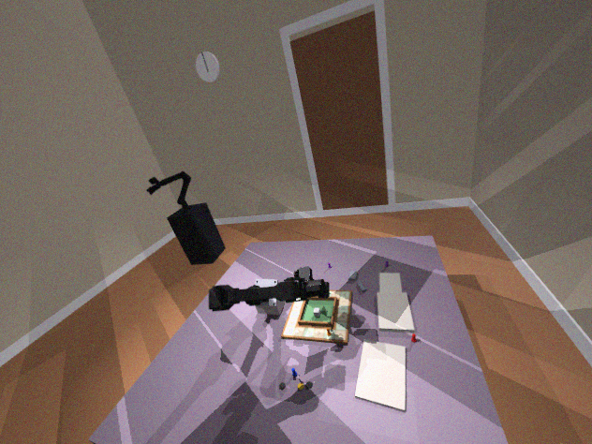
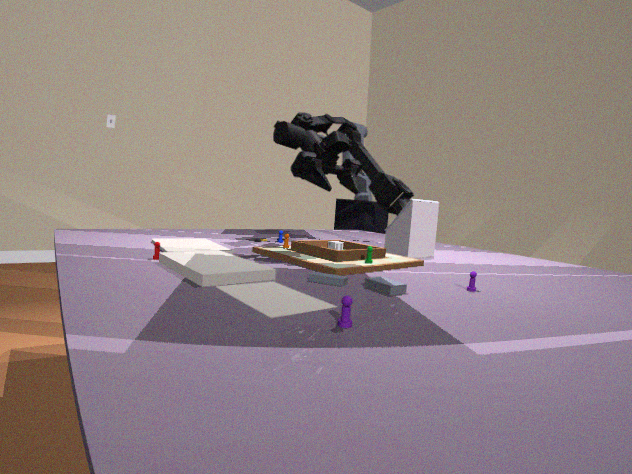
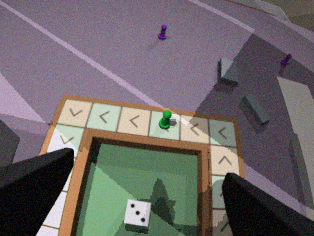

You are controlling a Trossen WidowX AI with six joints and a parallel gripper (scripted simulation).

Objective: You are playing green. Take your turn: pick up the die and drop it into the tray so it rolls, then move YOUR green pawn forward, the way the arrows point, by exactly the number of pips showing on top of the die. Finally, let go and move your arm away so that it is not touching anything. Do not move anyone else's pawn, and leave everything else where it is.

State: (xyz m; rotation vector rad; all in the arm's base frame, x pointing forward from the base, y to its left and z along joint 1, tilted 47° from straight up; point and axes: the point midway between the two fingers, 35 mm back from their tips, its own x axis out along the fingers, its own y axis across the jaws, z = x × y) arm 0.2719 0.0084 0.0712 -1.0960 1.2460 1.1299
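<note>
Now: the green pawn 3 cm ahead of my gripper tip, 11 cm to the left of it and 13 cm below it. Also, from my gripper tip: green tray 15 cm below; white die 1 cm to the right, 13 cm below; orange pawn 6 cm ahead, 12 cm to the right, 13 cm below.
</note>
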